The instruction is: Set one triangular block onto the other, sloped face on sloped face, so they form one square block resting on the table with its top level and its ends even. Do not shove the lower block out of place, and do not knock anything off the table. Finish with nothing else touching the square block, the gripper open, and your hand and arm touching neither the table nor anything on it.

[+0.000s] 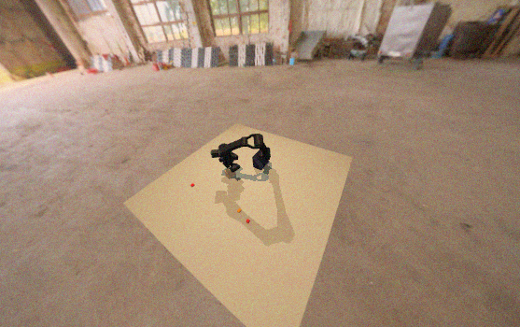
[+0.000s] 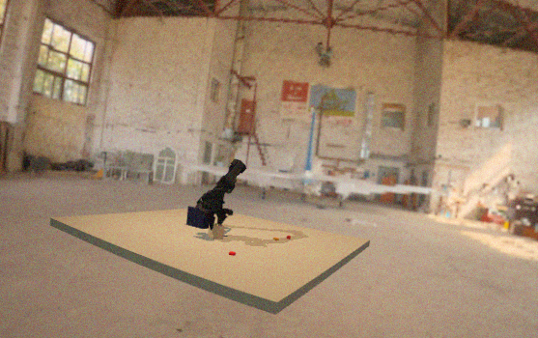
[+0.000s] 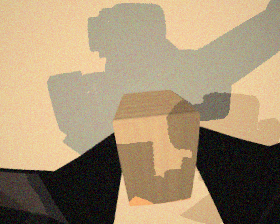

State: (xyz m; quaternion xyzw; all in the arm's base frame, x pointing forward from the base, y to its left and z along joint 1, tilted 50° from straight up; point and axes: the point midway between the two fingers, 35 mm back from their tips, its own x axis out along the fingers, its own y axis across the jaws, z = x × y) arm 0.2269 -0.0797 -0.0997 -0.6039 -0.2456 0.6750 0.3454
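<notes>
Now: gripper tip 10 mm below the tan triangular block and 10 mm past it. From my gripper tip the other things lie so: small red cube 350 mm to the left, 250 mm ahead, 30 mm below; small orange piece 260 mm to the left, 220 mm ahead, 40 mm below.
</notes>
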